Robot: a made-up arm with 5 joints. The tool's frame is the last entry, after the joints.
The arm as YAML. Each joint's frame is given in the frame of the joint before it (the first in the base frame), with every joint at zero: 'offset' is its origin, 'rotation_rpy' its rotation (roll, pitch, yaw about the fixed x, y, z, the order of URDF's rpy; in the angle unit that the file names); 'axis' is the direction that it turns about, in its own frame. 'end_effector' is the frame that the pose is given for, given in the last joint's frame.
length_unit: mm
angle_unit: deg
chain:
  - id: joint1
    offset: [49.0, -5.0, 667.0]
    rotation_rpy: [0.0, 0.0, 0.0]
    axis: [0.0, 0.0, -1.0]
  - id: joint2
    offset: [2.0, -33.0, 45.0]
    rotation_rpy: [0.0, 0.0, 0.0]
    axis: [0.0, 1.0, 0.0]
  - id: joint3
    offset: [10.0, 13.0, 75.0]
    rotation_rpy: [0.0, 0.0, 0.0]
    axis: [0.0, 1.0, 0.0]
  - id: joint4
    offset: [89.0, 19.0, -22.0]
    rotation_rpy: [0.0, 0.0, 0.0]
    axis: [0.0, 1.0, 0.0]
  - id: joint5
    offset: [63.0, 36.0, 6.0]
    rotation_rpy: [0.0, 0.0, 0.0]
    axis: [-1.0, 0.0, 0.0]
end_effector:
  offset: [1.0, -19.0, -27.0]
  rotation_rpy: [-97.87, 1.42, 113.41]
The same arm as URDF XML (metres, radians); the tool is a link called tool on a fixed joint. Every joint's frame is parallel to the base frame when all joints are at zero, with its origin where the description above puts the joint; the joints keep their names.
<robot name="arm">
  <joint name="tool_fixed" type="fixed">
    <parent link="link5"/>
    <child link="tool"/>
    <origin xyz="0.001 -0.019 -0.027" rpy="-1.7082 0.0248 1.9794"/>
  </joint>
  <joint name="joint5" type="continuous">
    <parent link="link4"/>
    <child link="link5"/>
    <origin xyz="0.063 0.036 0.006"/>
    <axis xyz="-1 0 0"/>
  </joint>
  <joint name="joint4" type="continuous">
    <parent link="link3"/>
    <child link="link4"/>
    <origin xyz="0.089 0.019 -0.022"/>
    <axis xyz="0 1 0"/>
  </joint>
  <joint name="joint3" type="continuous">
    <parent link="link2"/>
    <child link="link3"/>
    <origin xyz="0.01 0.013 0.075"/>
    <axis xyz="0 1 0"/>
  </joint>
  <joint name="joint2" type="continuous">
    <parent link="link1"/>
    <child link="link2"/>
    <origin xyz="0.002 -0.033 0.045"/>
    <axis xyz="0 1 0"/>
  </joint>
  <joint name="joint1" type="continuous">
    <parent link="base_link"/>
    <child link="link1"/>
    <origin xyz="0.049 -0.005 0.667"/>
    <axis xyz="0 0 -1"/>
  </joint>
  <link name="base_link"/>
  <link name="link1"/>
  <link name="link2"/>
  <link name="link3"/>
  <link name="link4"/>
  <link name="link5"/>
  <link name="tool"/>
</robot>

